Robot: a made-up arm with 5 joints.
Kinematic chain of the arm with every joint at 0, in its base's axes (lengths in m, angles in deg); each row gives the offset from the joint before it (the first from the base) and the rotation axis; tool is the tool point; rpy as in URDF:
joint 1: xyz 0.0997 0 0.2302 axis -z
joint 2: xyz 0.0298 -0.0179 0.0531 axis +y
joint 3: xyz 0.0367 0 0.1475 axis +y
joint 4: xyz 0.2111 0 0.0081 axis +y
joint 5: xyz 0.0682 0.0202 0 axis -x
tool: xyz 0 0 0 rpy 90 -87.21 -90
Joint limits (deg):
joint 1: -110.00..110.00
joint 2: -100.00..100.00
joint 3: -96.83..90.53
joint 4: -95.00..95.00
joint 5: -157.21..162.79
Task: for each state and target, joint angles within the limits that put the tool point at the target. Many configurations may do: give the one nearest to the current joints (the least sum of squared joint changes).
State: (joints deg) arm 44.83 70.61 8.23 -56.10 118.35
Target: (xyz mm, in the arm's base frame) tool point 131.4 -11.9 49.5
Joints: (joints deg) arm 24.47 83.52 54.94 -53.46 118.35
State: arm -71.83 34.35 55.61 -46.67 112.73
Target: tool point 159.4 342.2 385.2
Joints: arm -79.72 8.47 13.18 -49.42 112.73
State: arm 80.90 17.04 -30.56 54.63 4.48
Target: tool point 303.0 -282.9 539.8
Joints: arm 54.68 18.62 -53.52 34.04 4.48
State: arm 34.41 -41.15 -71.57 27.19 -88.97
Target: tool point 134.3 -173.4 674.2
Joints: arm 79.46 -8.17 -57.54 25.58 -88.97
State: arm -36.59 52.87 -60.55 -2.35 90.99
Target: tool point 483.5 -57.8 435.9
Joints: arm 8.90 19.10 -26.81 17.11 90.99
